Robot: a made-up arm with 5 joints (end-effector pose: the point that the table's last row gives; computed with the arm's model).
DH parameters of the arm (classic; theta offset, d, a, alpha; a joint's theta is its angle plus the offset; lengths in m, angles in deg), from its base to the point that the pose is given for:
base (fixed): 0 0.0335 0 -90
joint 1: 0 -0.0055 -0.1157 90
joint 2: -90 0.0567 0.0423 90
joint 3: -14.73 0 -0.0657 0
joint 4: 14.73 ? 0.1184 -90
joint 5: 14.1 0 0.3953 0
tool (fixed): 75.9 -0.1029 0 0
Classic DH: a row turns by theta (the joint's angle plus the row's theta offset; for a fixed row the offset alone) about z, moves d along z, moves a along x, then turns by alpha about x.
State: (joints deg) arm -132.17 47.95 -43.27 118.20 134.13
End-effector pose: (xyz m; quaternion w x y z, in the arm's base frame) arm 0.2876 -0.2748 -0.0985 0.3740 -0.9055 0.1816 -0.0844
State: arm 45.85 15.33 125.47 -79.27 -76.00
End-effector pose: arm -0.5000 -0.5748 0.7552 0.8405 -0.4335 0.0508 -0.3211
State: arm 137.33 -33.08 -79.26 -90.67 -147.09
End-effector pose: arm 0.8277 0.2903 0.4565 0.7783 -0.1156 -0.3038 0.5372
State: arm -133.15 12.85 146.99 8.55 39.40
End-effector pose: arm 0.0659 0.1362 -0.3996 0.2815 -0.4637 -0.0853 -0.8357
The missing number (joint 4, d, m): 0.5255
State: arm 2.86 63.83 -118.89 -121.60 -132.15
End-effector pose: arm -0.3073 -0.8830 0.1452 0.4380 0.1130 -0.8448 -0.2857
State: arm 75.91 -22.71 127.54 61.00 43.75
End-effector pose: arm 0.0022 0.3197 0.2263 0.3938 0.6661 -0.3859 -0.5023
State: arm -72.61 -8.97 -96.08 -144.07 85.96
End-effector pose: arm -0.2833 -0.1130 -0.1614 0.6936 -0.6561 0.2816 -0.0950
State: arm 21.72 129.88 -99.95 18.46 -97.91
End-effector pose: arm 0.4123 -0.7156 -0.1933 0.6028 -0.2203 0.7233 0.2547
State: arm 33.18 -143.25 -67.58 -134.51 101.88
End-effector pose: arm 0.0633 0.1948 0.2270 0.0644 -0.4870 -0.8439 0.2157
